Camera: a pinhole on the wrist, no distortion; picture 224 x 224 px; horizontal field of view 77.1 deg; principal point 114.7 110.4 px. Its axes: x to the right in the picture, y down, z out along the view. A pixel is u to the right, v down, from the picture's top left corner.
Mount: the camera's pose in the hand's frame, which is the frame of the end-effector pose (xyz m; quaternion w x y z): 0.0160 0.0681 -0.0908 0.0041 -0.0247 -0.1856 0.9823
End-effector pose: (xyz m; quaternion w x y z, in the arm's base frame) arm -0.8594 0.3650 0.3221 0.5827 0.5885 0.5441 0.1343
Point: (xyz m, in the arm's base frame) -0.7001 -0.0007 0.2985
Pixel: 183 94
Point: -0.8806 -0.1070 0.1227
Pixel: 192 167
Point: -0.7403 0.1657 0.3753
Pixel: 188 68
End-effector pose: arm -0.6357 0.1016 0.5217 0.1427 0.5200 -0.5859 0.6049
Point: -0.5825 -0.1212 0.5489
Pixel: 70 87
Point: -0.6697 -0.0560 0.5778
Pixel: 24 78
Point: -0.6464 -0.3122 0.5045
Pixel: 50 29
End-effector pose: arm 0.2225 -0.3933 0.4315 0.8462 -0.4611 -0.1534 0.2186
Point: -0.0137 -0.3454 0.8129
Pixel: 154 146
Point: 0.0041 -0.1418 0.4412
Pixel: 140 11
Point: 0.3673 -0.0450 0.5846
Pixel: outside the picture
